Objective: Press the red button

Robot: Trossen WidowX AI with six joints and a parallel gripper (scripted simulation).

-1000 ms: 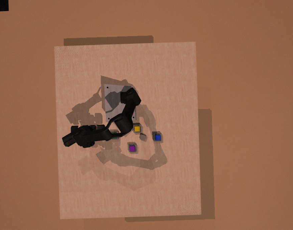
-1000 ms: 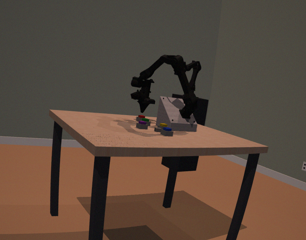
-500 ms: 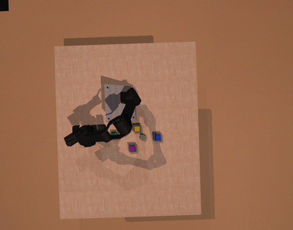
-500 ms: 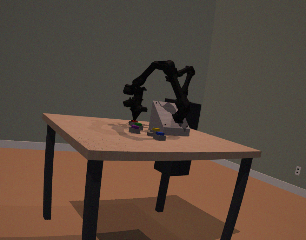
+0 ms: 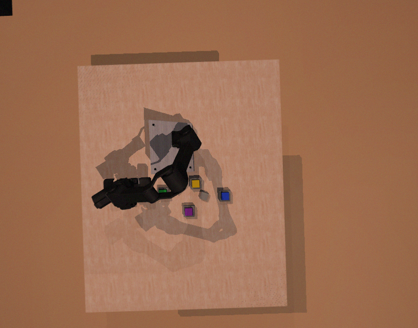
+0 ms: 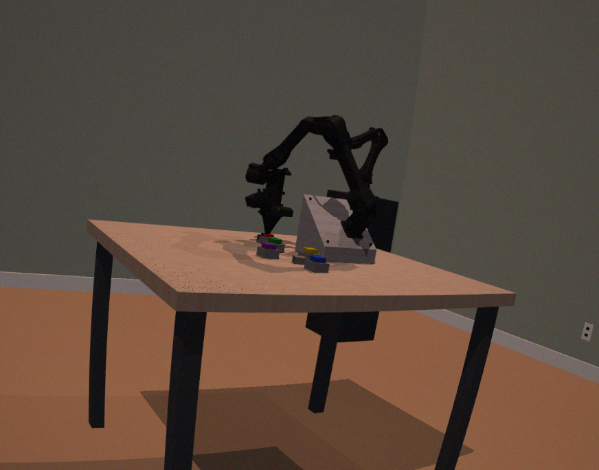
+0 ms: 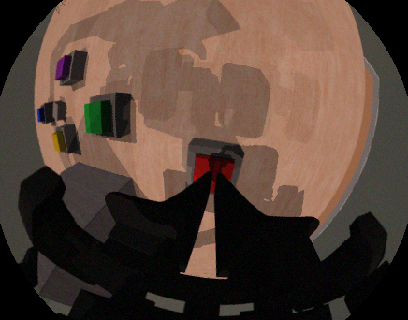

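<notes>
Now: gripper tip 1 cm above the red button. The rest, counted from my gripper tip: green button: 4 cm ahead, 13 cm to the left; then purple button: 13 cm ahead, 24 cm to the left; then yellow button: 1 cm ahead, 27 cm to the left.
</notes>
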